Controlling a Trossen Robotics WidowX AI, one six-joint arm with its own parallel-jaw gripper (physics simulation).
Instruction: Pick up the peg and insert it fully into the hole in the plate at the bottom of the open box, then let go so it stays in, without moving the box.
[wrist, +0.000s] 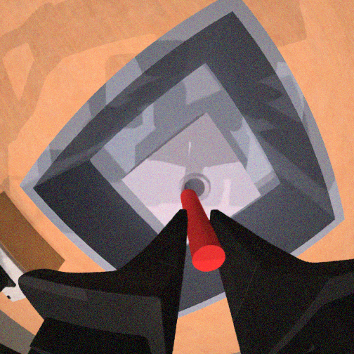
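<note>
The red peg (201, 227) is held between the two black fingers, its near end toward the camera and its far end pointing toward the plate. My gripper (197, 215) is shut on it, above the open box. The grey-blue open box (75, 220) stands under the gripper, turned at an angle in the view. The pale plate (150, 182) lies at its bottom. The round hole (196, 187) in the plate shows near the far tip of the peg, which overlaps the hole's left edge in this view. The height of the tip over the plate is hard to tell.
The box's dark inner walls (85, 210) rise on all sides around the plate. A brown block (27, 235) with a white and black part stands on the orange table top (30, 115) at the left edge, outside the box. Shadows fall across the table and box.
</note>
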